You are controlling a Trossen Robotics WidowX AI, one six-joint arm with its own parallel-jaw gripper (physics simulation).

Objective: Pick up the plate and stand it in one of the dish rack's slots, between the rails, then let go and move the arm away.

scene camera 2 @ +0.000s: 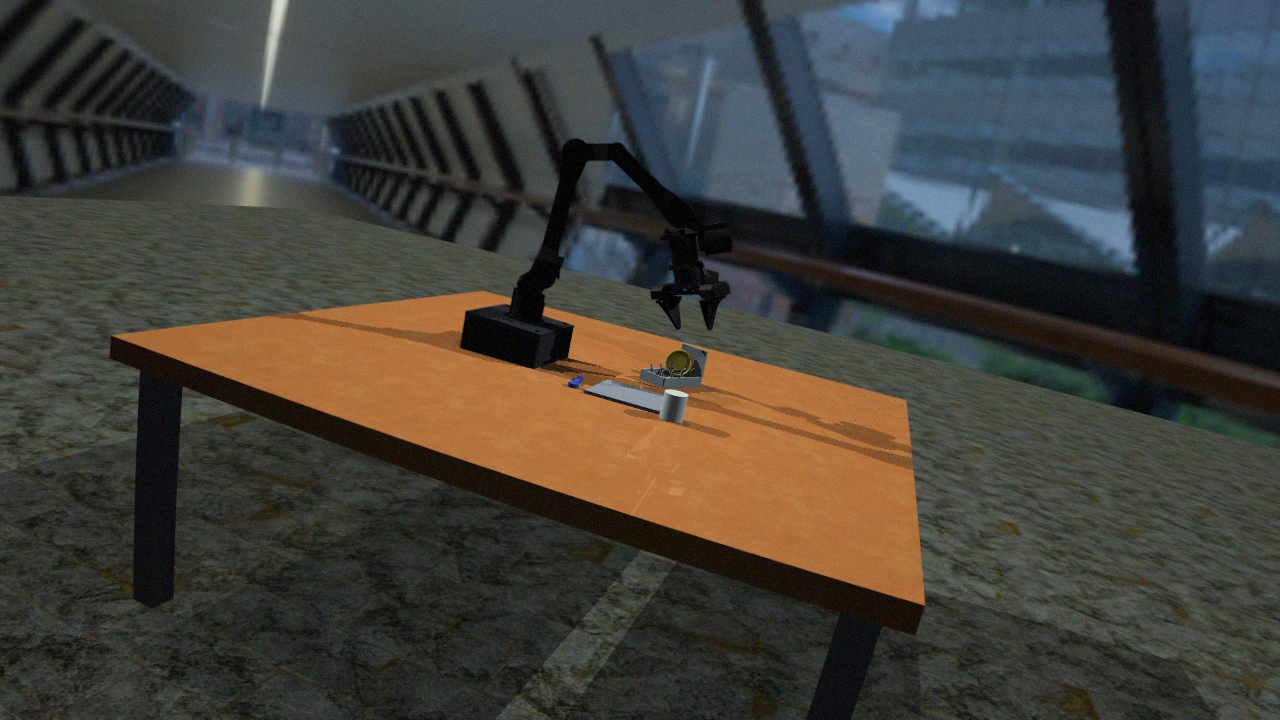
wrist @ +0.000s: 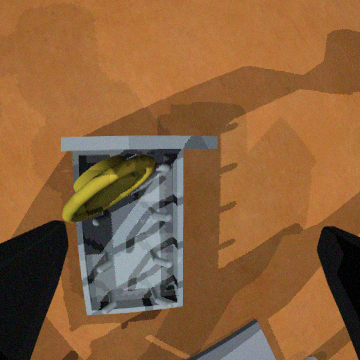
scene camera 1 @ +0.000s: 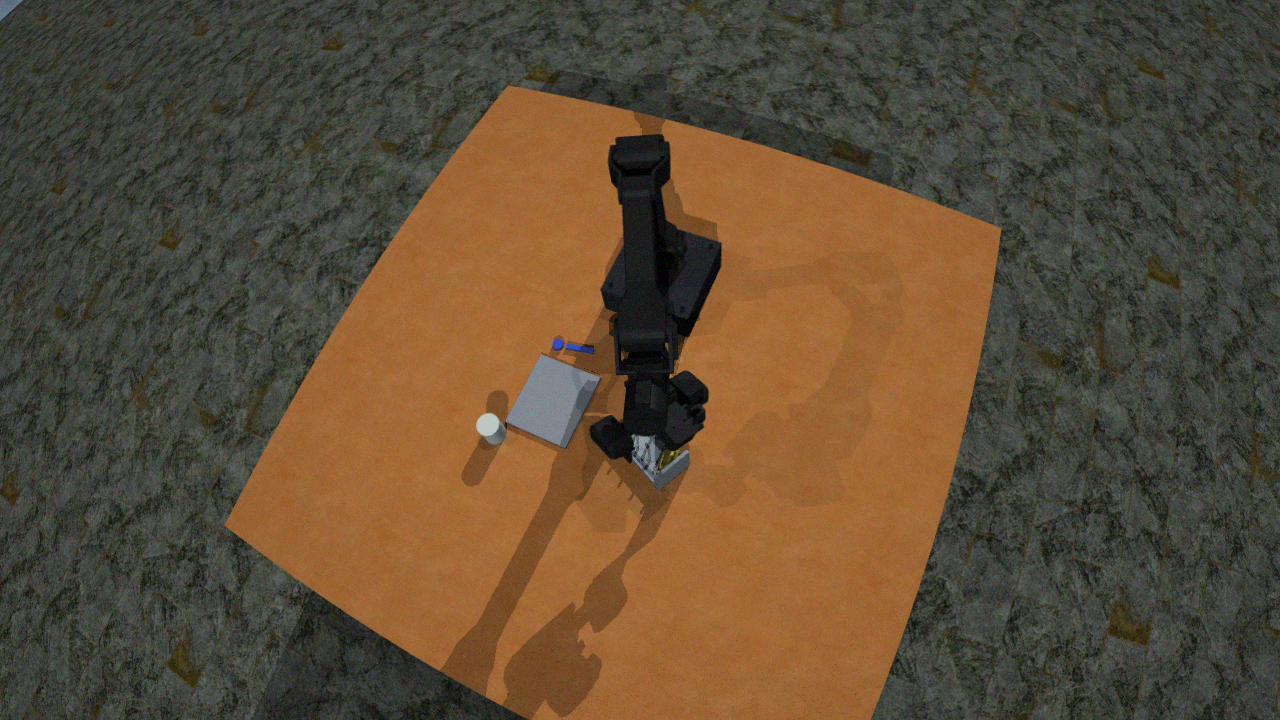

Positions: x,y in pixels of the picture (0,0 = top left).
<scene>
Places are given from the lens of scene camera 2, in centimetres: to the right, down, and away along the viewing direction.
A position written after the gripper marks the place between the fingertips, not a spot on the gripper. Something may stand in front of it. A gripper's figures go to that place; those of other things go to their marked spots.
gripper [scene camera 2: 694,329]: 12, -7, 172
grey dish rack [scene camera 2: 660,377]: 4, 4, 167
</scene>
